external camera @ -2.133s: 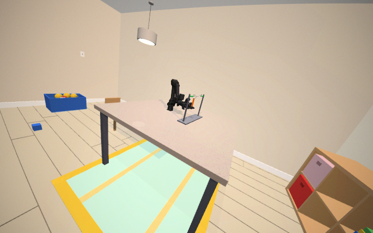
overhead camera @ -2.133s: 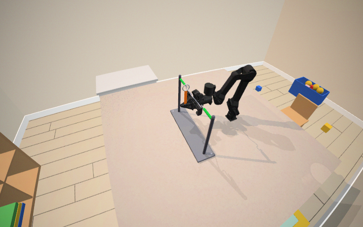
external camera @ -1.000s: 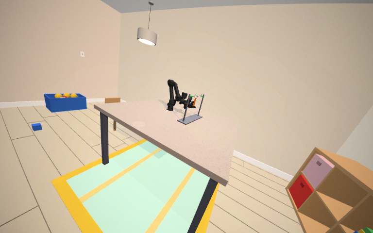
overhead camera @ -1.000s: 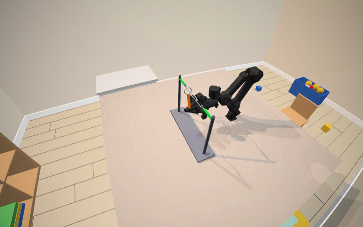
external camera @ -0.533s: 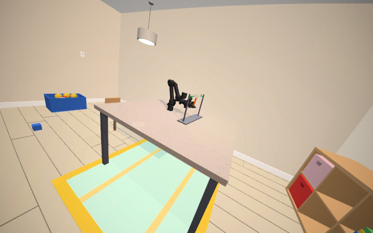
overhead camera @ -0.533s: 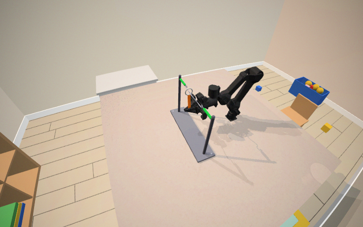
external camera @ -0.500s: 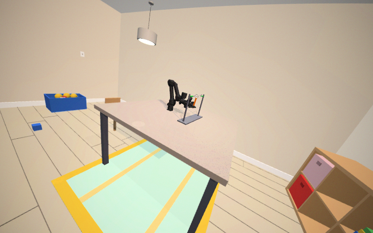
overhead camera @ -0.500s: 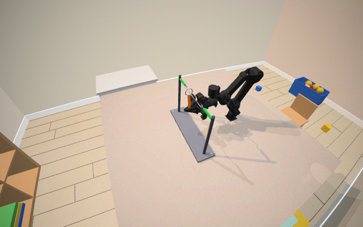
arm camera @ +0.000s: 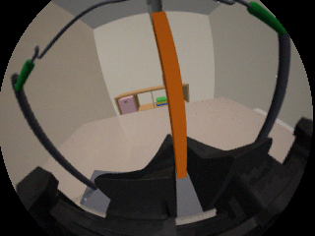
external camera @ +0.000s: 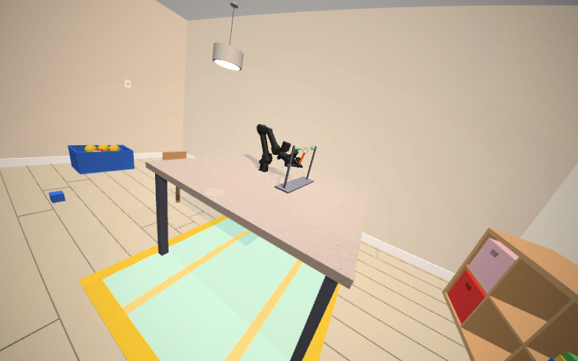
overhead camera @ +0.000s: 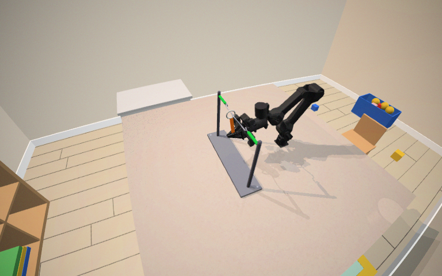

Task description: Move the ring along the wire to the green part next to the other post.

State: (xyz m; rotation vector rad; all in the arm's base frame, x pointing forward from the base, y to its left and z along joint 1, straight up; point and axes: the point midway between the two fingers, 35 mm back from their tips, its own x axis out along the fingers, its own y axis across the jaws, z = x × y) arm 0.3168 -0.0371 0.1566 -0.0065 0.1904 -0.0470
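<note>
Right now my gripper tip is 8 cm below the ring with orange handle and 2 cm past it.
</note>
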